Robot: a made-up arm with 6 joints. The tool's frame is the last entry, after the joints.
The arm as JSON. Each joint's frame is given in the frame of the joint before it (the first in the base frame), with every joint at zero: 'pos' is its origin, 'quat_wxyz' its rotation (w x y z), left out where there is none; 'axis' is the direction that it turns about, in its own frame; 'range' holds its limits. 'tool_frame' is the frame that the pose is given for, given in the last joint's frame.
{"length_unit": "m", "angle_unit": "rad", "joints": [
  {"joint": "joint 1", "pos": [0.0, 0.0, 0.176], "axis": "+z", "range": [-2.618, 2.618]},
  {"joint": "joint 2", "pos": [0.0, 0.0, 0.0], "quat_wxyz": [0.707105, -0.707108, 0.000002, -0.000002], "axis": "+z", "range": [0.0, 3.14]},
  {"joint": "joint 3", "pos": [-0.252, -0.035, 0.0], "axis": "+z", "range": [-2.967, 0.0]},
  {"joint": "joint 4", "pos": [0.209, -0.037, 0.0], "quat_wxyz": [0.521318, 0.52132, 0.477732, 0.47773], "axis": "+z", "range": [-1.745, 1.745]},
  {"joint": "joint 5", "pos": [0.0, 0.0, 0.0], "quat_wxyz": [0.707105, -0.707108, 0.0, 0.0], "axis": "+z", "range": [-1.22, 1.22]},
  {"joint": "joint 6", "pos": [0.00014, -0.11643, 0.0], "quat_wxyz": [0.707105, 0.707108, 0.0, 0.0], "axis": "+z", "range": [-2.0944, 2.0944]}
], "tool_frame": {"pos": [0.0, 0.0, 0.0]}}
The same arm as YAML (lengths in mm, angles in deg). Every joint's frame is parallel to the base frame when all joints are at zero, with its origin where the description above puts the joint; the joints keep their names.
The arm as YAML. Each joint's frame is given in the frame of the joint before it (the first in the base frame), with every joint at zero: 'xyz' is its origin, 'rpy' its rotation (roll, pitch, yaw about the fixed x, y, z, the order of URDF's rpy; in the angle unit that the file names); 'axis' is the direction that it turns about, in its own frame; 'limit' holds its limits. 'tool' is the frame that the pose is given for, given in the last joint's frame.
units:
  length: mm
  angle: deg
joints:
  - name: joint 1
    type: revolute
    origin:
      xyz: [0.0, 0.0, 176.0]
      rpy: [0.0, 0.0, 0.0]
    axis: [0.0, 0.0, 1.0]
    limit:
      lower: -150.0
      upper: 150.0
  - name: joint 2
    type: revolute
    origin:
      xyz: [0.0, 0.0, 0.0]
      rpy: [0.0, 0.0, 0.0]
    axis: [0.0, 1.0, 0.0]
    limit:
      lower: 0.0
      upper: 179.91
  - name: joint 3
    type: revolute
    origin:
      xyz: [-252.0, 0.0, 35.0]
      rpy: [0.0, 0.0, 0.0]
    axis: [0.0, 1.0, 0.0]
    limit:
      lower: -170.0
      upper: 0.0
  - name: joint 4
    type: revolute
    origin:
      xyz: [209.0, 0.0, 37.0]
      rpy: [0.0, 0.0, 0.0]
    axis: [0.9962, 0.0, 0.0871]
    limit:
      lower: -99.98
      upper: 99.98
  - name: joint 5
    type: revolute
    origin:
      xyz: [0.0, 0.0, 0.0]
      rpy: [0.0, 0.0, 0.0]
    axis: [0.0, 1.0, 0.0]
    limit:
      lower: -69.9
      upper: 69.9
  - name: joint 6
    type: revolute
    origin:
      xyz: [116.0, 0.0, 10.0]
      rpy: [0.0, 0.0, 0.0]
    axis: [0.9962, 0.0, 0.0871]
    limit:
      lower: -120.0
      upper: 120.0
tool:
  origin:
    xyz: [0.0, 0.0, 0.0]
    rpy: [0.0, 85.0, 0.0]

